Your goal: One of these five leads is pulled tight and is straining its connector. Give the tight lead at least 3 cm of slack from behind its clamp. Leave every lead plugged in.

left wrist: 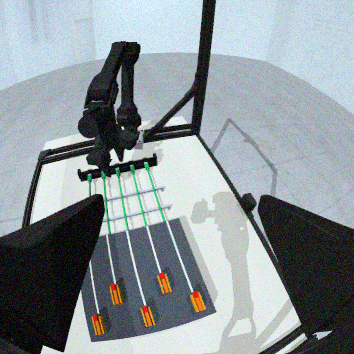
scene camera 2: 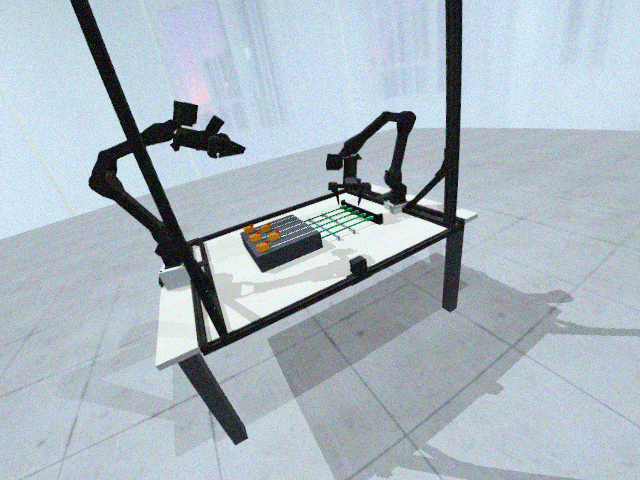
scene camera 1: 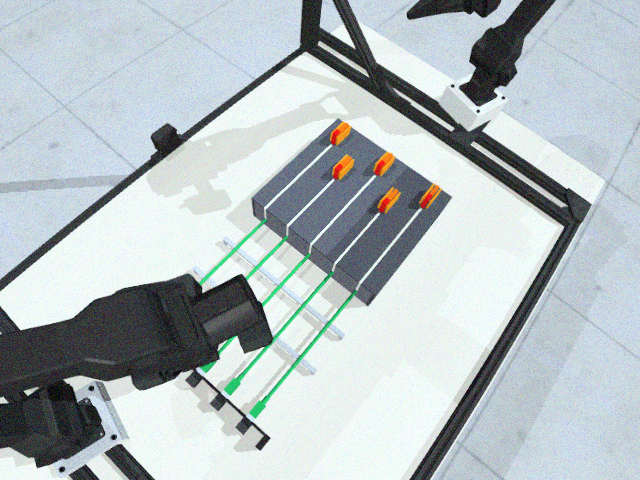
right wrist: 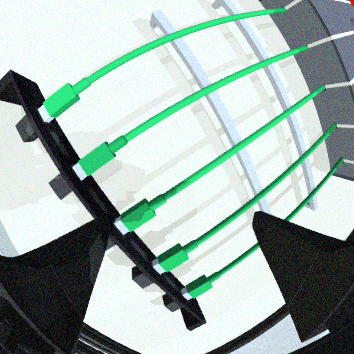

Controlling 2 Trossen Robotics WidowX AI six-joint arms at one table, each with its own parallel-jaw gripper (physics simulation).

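Pixels of known places: left gripper, between the fingertips: (left wrist: pixel 183 203) (scene camera 2: pixel 245 150); right gripper, between the fingertips: (left wrist: pixel 115 168) (scene camera 2: pixel 348 205) (scene camera 1: pixel 217 347) (right wrist: pixel 182 222); left arm's base, origin of its link: (scene camera 2: pixel 175 263) (scene camera 1: pixel 477 92); right arm's base, origin of its link: (scene camera 2: pixel 398 202) (scene camera 1: pixel 77 427).
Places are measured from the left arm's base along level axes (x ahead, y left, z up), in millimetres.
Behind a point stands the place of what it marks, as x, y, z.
Observation:
Five green leads, one of them this lead (scene camera 1: pixel 310 346) @[601, 244, -50], run from green plugs in a black socket bar (scene camera 1: pixel 230 400) @[751, 245, -69] (right wrist: pixel 95 205) @[777, 159, -42] to a dark block (scene camera 1: pixel 325 206) @[448, 59, -11] (left wrist: pixel 165 250) @[460, 9, -10]. There they continue as white lines to orange clamps with red parts, such as this clamp (scene camera 1: pixel 429 196) @[290, 151, 20] (left wrist: pixel 198 302) @[333, -56, 14]. All five plugs sit at the bar in the right wrist view. I cannot tell which lead is tight. My right gripper (scene camera 2: pixel 348 202) @[725, 174, -8] (right wrist: pixel 182 222) @[725, 174, -8] is open and empty above the leads near the bar; my arm hides parts in scene camera 1. My left gripper (left wrist: pixel 183 203) @[363, -1, 329] is open and empty, high above the block's clamp end.
Two pale rails (scene camera 1: pixel 320 319) @[560, 215, -56] (scene camera 1: pixel 302 361) @[624, 256, -55] lie crosswise under the leads, between bar and block. A black frame edges the table, with uprights at its ends. A small black box (scene camera 1: pixel 165 139) @[622, -238, -30] (scene camera 2: pixel 357 265) @[612, -267, -34] stands on one long frame edge.

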